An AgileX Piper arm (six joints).
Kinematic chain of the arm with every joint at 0, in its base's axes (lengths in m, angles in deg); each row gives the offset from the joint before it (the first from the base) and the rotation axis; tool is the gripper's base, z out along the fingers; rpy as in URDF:
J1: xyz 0 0 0.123 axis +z
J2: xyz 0 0 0 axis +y
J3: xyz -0.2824 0 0.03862 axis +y
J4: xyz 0.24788 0 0.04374 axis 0.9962 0 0.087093
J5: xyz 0 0 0 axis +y
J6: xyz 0.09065 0 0.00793 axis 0.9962 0 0.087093
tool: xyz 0 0 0 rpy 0 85.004 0
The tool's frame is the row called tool.
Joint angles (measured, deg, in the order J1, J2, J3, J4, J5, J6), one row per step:
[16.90, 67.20, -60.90, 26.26, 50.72, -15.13]
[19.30, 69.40, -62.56, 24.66, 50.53, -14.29]
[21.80, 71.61, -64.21, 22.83, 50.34, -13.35]
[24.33, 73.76, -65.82, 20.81, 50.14, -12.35]
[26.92, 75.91, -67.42, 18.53, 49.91, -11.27]
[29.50, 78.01, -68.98, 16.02, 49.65, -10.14]
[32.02, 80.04, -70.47, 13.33, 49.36, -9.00]
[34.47, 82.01, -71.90, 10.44, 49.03, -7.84]
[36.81, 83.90, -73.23, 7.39, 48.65, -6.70]
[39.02, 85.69, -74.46, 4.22, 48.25, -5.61]
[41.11, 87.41, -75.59, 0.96, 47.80, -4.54]
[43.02, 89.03, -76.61, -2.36, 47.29, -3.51]
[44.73, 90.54, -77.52, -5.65, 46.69, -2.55]
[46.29, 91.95, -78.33, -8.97, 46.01, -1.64]
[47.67, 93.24, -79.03, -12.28, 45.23, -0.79]
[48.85, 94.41, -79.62, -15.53, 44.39, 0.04]
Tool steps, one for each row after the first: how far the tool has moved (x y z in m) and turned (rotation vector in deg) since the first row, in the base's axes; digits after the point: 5 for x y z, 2 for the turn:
[0.00612, 0.01057, -0.00094, -1.23, 0.28, 1.76]
[0.01167, 0.02198, -0.00245, -2.65, 0.47, 3.57]
[0.01646, 0.03390, -0.00430, -4.21, 0.51, 5.37]
[0.02064, 0.04644, -0.00660, -5.96, 0.38, 7.18]
[0.02414, 0.05923, -0.00919, -7.87, 0.02, 8.95]
[0.02699, 0.07201, -0.01207, -9.89, -0.57, 10.66]
[0.02930, 0.08468, -0.01516, -12.02, -1.39, 12.30]
[0.03113, 0.09700, -0.01847, -14.24, -2.46, 13.87]
[0.03252, 0.10880, -0.02186, -16.50, -3.75, 15.36]
[0.03359, 0.12019, -0.02540, -18.78, -5.23, 16.78]
[0.03455, 0.13082, -0.02892, -21.02, -6.90, 18.08]
[0.03550, 0.14065, -0.03228, -23.15, -8.74, 19.26]
[0.03639, 0.14984, -0.03546, -25.21, -10.76, 20.38]
[0.03734, 0.15823, -0.03836, -27.15, -12.93, 21.41]
[0.03845, 0.16570, -0.04100, -28.95, -15.16, 22.31]

